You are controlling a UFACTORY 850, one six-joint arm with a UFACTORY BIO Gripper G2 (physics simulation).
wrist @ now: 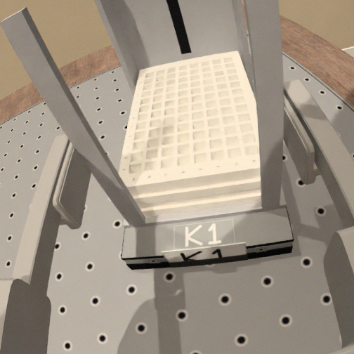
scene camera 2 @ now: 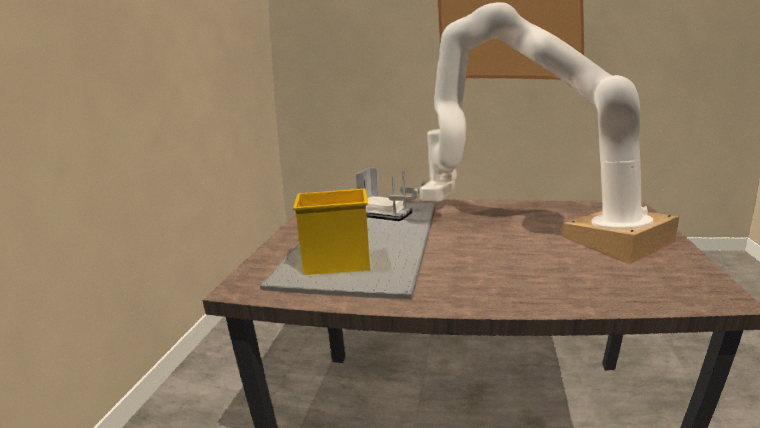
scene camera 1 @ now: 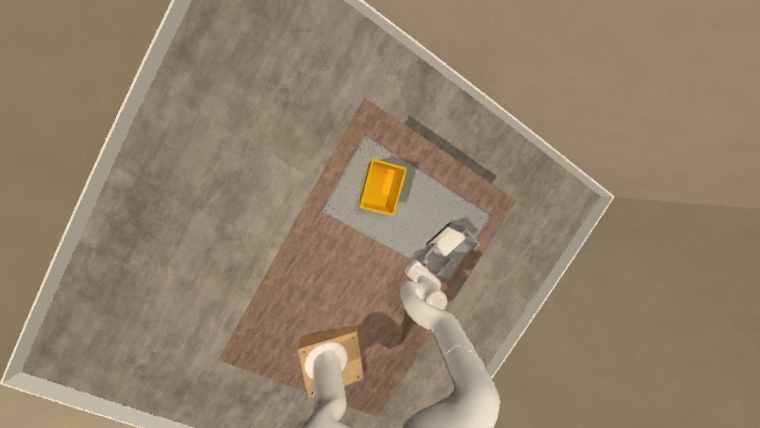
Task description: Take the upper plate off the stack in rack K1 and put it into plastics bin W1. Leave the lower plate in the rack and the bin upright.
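Note:
Rack K1 (scene camera 1: 472,241) (scene camera 2: 371,180) (wrist: 145,242) stands upright, with a back panel and two front posts. In it the cream upper plate (scene camera 1: 449,241) (scene camera 2: 385,202) (wrist: 195,117) lies level on the lower plate (wrist: 200,202), whose front edge shows in the wrist view. My gripper (scene camera 2: 399,193) (wrist: 185,145) reaches the rack from the robot's side. Its fingers stand outside the two front posts, against them, above the plates' level; bare pegboard shows between each finger and the plates. It looks shut on the posts. The yellow bin (scene camera 1: 378,192) (scene camera 2: 333,239) stands upright; no W1 label shows.
Rack and bin stand on a grey pegboard (scene camera 1: 409,217) (scene camera 2: 390,281) on the wooden table (scene camera 1: 319,265) (scene camera 2: 521,281). The rack's posts rise beside the plates on the gripper's side, its panel behind. The wooden robot base (scene camera 1: 353,366) (scene camera 2: 632,244) is at the table's other end.

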